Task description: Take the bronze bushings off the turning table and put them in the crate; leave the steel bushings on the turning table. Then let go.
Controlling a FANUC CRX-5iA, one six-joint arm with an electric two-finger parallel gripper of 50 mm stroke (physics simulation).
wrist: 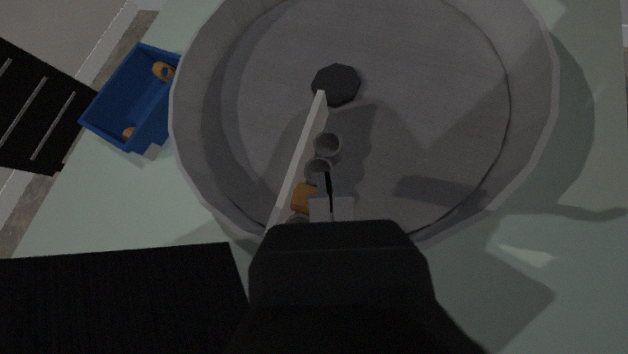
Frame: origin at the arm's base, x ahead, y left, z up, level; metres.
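Seen in the pictures: gripper, fingertip midpoint: (327, 184).
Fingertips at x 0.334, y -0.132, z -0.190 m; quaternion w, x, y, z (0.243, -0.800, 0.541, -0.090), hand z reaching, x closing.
Observation:
A point is followed by its place in that frame.
The turning table (425, 65) @(x 0.531, y -0.187, z -0.247 m) is a round grey dish with a raised rim. Two steel bushings (327, 144) @(x 0.391, y -0.105, z -0.247 m) (317, 167) stand on it against the right side of a pale bar. A bronze bushing (301, 198) @(x 0.316, y -0.108, z -0.215 m) lies beside them, partly hidden by the gripper. Part of another grey bushing (298, 219) @(x 0.295, y -0.106, z -0.242 m) shows below it. The gripper (328, 176) @(x 0.334, y -0.133, z -0.189 m) is shut and empty, its fingertips right beside the nearer steel bushing and the bronze one. The blue crate (111, 105) @(x 0.358, y 0.333, z -0.272 m) is at the upper left, with bronze bushings (162, 71) @(x 0.449, y 0.252, z -0.266 m) (129, 133) @(x 0.319, y 0.232, z -0.263 m) inside.
The pale bar (299, 159) @(x 0.350, y -0.096, z -0.201 m) runs from near the dark hub (336, 84) @(x 0.471, y -0.088, z -0.239 m) to the dish's lower rim. A black slotted panel (35, 110) lies left of the crate. A black block (115, 300) @(x 0.202, y -0.031, z -0.148 m) fills the lower left. The green table top (140, 200) @(x 0.221, y 0.183, z -0.300 m) surrounds the dish.

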